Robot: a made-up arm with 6 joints. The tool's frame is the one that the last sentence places.
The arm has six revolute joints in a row. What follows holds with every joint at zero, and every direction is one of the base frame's. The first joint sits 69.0 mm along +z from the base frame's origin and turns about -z. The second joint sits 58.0 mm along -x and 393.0 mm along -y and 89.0 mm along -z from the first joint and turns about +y. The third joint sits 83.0 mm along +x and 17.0 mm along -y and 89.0 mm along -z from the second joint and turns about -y. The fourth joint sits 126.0 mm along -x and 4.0 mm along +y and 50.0 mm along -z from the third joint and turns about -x. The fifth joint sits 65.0 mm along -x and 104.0 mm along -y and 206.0 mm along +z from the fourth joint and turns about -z. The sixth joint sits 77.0 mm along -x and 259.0 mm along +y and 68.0 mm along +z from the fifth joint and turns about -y. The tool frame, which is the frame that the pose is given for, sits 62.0 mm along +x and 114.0 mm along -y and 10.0 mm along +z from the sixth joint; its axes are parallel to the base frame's.
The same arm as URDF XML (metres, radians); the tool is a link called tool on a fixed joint. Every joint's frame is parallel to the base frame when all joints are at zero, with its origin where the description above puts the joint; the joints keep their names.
<robot name="arm">
<joint name="tool_fixed" type="fixed"><parent link="link6"/><child link="tool"/><origin xyz="0.062 -0.114 0.01"/></joint>
<joint name="joint 6" type="continuous"><parent link="link5"/><child link="link6"/><origin xyz="-0.077 0.259 0.068"/><axis xyz="0 -1 0"/></joint>
<joint name="joint 5" type="continuous"><parent link="link4"/><child link="link5"/><origin xyz="-0.065 -0.104 0.206"/><axis xyz="0 0 -1"/></joint>
<joint name="joint 4" type="continuous"><parent link="link3"/><child link="link4"/><origin xyz="-0.126 0.004 -0.05"/><axis xyz="-1 0 0"/></joint>
<joint name="joint 3" type="continuous"><parent link="link2"/><child link="link3"/><origin xyz="0.083 -0.017 -0.089"/><axis xyz="0 -1 0"/></joint>
<joint name="joint 2" type="continuous"><parent link="link1"/><child link="link2"/><origin xyz="-0.058 -0.393 -0.089"/><axis xyz="0 1 0"/></joint>
<joint name="joint 1" type="continuous"><parent link="base_link"/><child link="link1"/><origin xyz="0 0 0.069"/><axis xyz="0 0 -1"/></joint>
<link name="base_link"/>
<link name="link1"/>
<link name="link2"/>
<link name="link3"/>
<link name="link4"/>
<link name="link5"/>
<link name="link6"/>
<link name="tool"/>
</robot>

